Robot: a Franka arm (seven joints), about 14 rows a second.
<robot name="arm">
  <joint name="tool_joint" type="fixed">
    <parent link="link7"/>
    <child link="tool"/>
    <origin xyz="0 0 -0.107" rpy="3.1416 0 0"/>
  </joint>
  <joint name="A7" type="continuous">
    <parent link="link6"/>
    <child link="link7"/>
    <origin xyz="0.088 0 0" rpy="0 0 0"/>
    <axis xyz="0 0 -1"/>
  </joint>
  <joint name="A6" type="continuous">
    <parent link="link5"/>
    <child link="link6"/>
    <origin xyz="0 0 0" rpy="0 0 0"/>
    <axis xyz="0 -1 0"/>
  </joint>
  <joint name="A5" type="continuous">
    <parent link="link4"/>
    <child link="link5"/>
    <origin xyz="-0.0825 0 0.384" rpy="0 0 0"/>
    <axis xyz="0 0 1"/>
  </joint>
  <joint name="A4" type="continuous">
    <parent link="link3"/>
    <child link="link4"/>
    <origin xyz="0.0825 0 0" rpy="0 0 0"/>
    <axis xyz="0 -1 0"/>
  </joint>
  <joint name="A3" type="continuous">
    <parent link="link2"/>
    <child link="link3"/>
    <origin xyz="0 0 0.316" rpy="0 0 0"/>
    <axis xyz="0 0 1"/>
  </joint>
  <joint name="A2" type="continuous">
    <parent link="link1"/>
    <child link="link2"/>
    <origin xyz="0 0 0" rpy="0 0 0"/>
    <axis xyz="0 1 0"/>
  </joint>
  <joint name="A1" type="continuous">
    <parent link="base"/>
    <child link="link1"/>
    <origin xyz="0 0 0.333" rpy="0 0 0"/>
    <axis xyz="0 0 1"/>
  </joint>
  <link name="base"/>
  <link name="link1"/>
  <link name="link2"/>
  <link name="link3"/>
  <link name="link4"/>
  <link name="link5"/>
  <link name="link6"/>
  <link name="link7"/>
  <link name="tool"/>
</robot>
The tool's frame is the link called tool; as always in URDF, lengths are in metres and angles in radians. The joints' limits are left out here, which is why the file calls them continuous.
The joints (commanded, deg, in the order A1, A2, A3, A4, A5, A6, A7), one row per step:
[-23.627, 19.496, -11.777, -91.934, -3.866, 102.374, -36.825]
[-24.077, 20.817, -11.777, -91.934, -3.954, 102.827, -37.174]
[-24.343, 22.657, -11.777, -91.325, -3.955, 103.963, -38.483]
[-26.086, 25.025, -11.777, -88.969, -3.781, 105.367, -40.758]
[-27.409, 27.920, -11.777, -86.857, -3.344, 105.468, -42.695]
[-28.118, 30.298, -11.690, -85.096, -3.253, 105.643, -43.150]
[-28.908, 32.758, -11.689, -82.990, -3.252, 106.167, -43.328]
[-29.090, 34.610, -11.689, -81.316, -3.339, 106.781, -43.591]
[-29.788, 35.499, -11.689, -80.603, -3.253, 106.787, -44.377]
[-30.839, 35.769, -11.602, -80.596, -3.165, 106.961, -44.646]
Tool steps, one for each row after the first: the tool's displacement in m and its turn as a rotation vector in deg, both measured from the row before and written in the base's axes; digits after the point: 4 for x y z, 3 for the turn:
[-0.0003, -0.0055, -0.0140, 0.293, 0.890, -0.016]
[0.0043, -0.0054, -0.0142, 0.064, 0.272, 1.216]
[0.0007, -0.0220, -0.0063, -0.554, -0.937, 0.808]
[0.0001, -0.0162, -0.0164, 0.679, 0.634, 0.602]
[0.0028, -0.0094, -0.0137, 0.123, 0.523, -0.026]
[0.0029, -0.0118, -0.0118, -0.401, 0.114, -0.311]
[0.0056, -0.0053, -0.0082, -0.511, -0.097, 0.400]
[-0.0028, -0.0077, -0.0051, 0.220, 0.197, 0.115]
[-0.0073, -0.0093, -0.0031, 0.188, 0.022, -0.726]

